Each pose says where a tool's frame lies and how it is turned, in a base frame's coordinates. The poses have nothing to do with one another.
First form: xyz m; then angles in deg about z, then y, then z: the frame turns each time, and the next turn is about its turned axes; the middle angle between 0 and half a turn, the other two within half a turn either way.
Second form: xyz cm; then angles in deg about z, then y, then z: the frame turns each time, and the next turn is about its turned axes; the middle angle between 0 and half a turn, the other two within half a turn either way. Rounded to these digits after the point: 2 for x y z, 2 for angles.
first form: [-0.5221 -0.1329 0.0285 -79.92 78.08 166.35]
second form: [-52.21 -13.29 2.85 -79.92 78.08 166.35]
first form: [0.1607 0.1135 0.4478 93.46 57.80 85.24]
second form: [16.07 11.35 44.78 93.46 57.80 85.24]
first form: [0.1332 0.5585 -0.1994 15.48 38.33 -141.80]
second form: [13.32 55.85 -19.94 15.48 38.33 -141.80]
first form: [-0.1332 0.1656 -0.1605 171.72 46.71 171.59]
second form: [-13.32 16.56 -16.05 171.72 46.71 171.59]
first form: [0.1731 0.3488 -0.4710 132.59 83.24 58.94]
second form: [17.31 34.88 -47.10 132.59 83.24 58.94]
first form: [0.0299 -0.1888 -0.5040 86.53 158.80 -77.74]
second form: [2.99 -18.88 -50.40 86.53 158.80 -77.74]
